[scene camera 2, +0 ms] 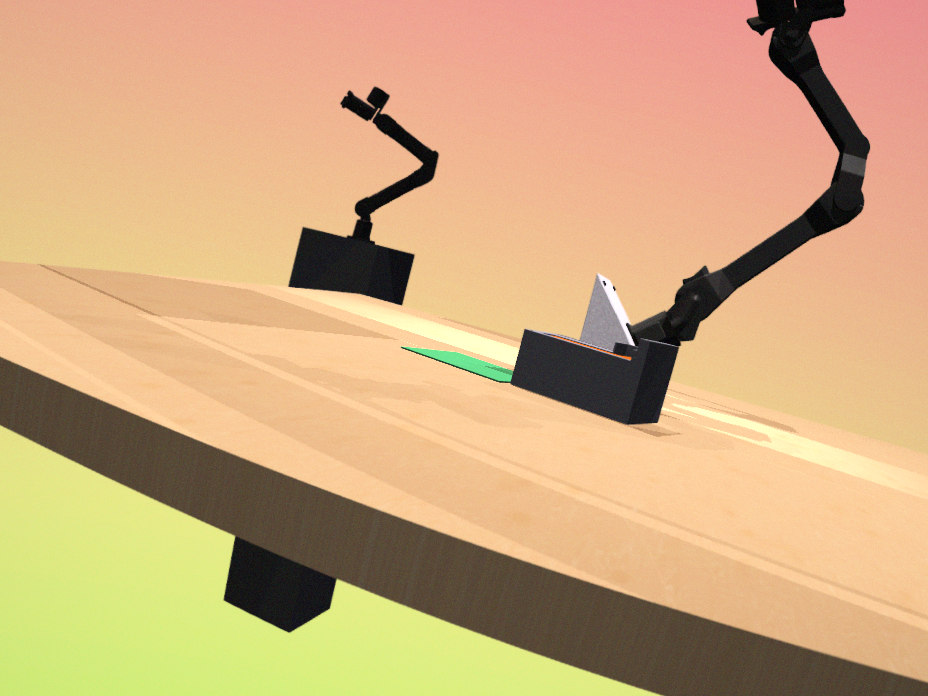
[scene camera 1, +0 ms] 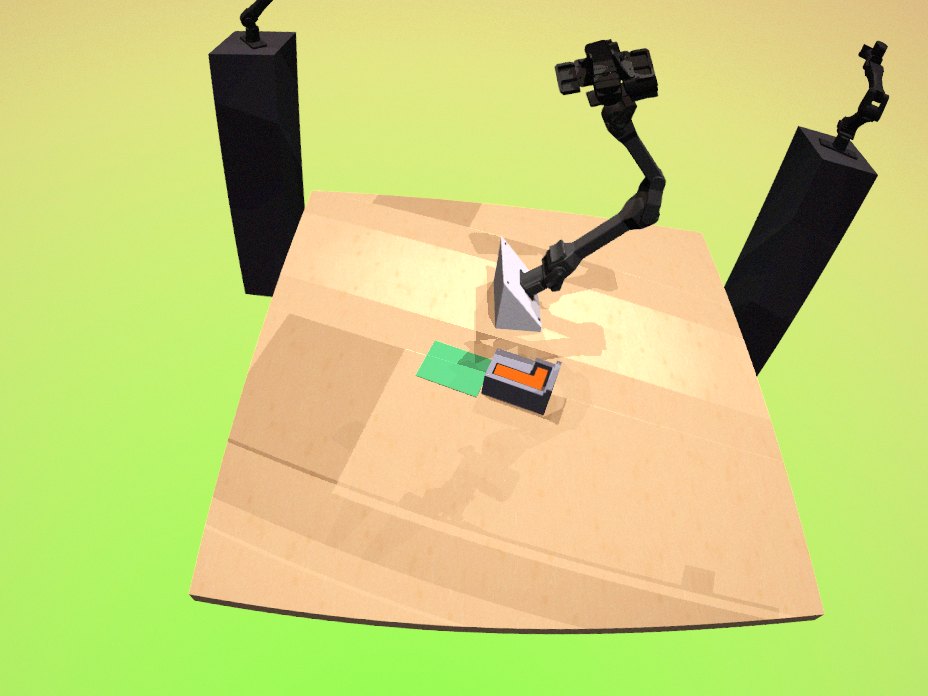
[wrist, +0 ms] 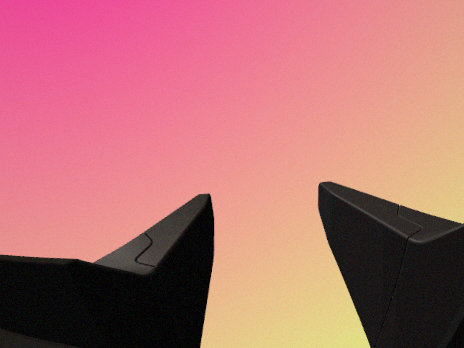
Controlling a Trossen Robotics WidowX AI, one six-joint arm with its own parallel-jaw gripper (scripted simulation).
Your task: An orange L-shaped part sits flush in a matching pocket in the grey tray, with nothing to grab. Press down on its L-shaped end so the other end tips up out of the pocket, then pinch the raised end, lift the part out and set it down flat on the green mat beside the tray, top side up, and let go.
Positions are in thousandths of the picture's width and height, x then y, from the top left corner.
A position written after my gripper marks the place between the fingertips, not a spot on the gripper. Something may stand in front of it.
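Observation:
My gripper (scene camera 1: 648, 77) is visible, and I find it in the wrist view as well (wrist: 572, 579). Then there is a green mat (scene camera 1: 496, 532), which scene camera 2 shows too; there the mat is at (scene camera 2: 532, 535).

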